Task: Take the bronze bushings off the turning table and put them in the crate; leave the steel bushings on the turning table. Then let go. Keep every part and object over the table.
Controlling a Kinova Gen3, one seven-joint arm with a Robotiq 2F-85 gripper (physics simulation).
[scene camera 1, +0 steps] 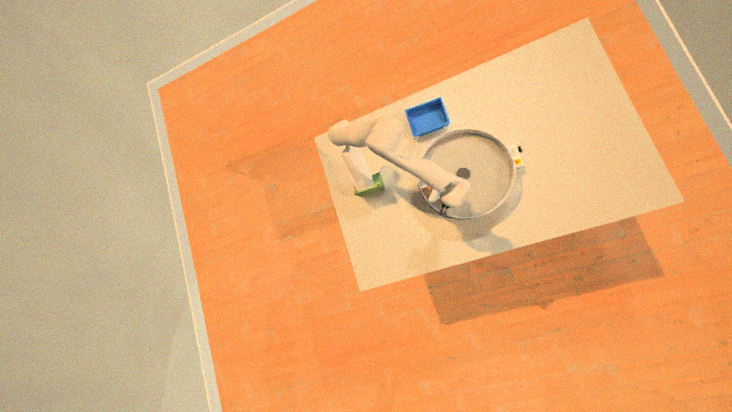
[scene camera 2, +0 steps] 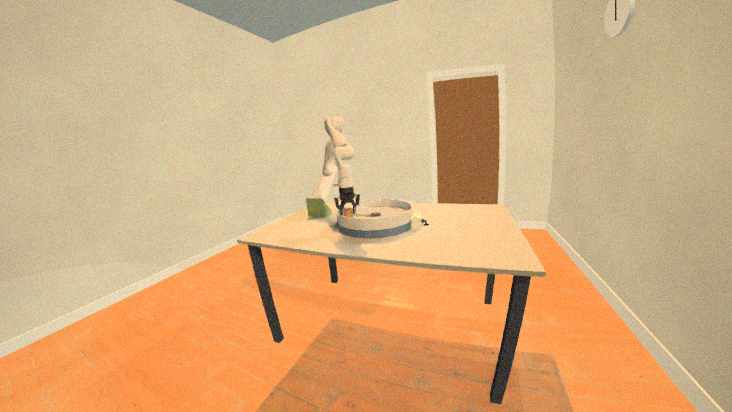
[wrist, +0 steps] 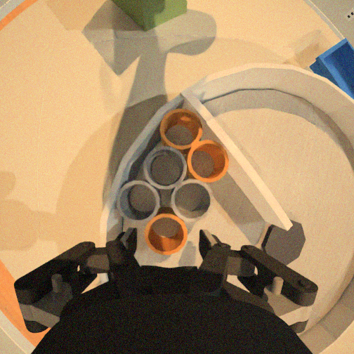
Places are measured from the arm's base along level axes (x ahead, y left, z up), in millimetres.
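Pixels of known places: gripper, fingertip midpoint: [scene camera 2: 348, 214]; arm's base, origin of the base link: [scene camera 1: 365, 184] [scene camera 2: 316, 203].
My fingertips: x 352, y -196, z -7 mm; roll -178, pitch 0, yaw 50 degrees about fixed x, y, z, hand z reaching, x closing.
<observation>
For each thing: its top centre in the pictures, then the offset to it from my fingertips. "pt": a spot on its surface instead.
- blue crate, middle of its top: [scene camera 1: 426, 116] dx +38, dy +437, dz -30 mm
- dark hub, middle of its top: [scene camera 1: 463, 173] [scene camera 2: 375, 213] dx +110, dy +102, dz -19 mm
- small white-and-yellow device, surface spot: [scene camera 2: 417, 220] pt dx +358, dy +60, dz -32 mm
The turning table [scene camera 1: 486, 168] [scene camera 2: 379, 223] [wrist: 315, 150] is round and walled. In the wrist view, three bronze bushings, the far one [wrist: 189, 119], the right one [wrist: 219, 154] and the near one [wrist: 167, 246], stand upright in its wedge-shaped section. Three steel bushings, upper [wrist: 165, 148], left [wrist: 120, 200] and right [wrist: 201, 209], stand among them. My gripper [scene camera 1: 444, 208] [scene camera 2: 347, 211] [wrist: 167, 238] is partly open and holds nothing. The near bronze bushing shows between its fingertips; their exact height is unclear. The blue crate [scene camera 1: 428, 117] [wrist: 340, 62] is beside the turning table.
A straight divider [wrist: 240, 162] walls off the bushings' right side and ends by a dark hub [scene camera 1: 463, 172] [scene camera 2: 375, 214] [wrist: 286, 243]. A green block-like object [scene camera 1: 369, 186] [scene camera 2: 317, 208] [wrist: 152, 10] stands near the arm's base. A small white-and-yellow device [scene camera 1: 516, 157] [scene camera 2: 417, 220] adjoins the turning table.
</observation>
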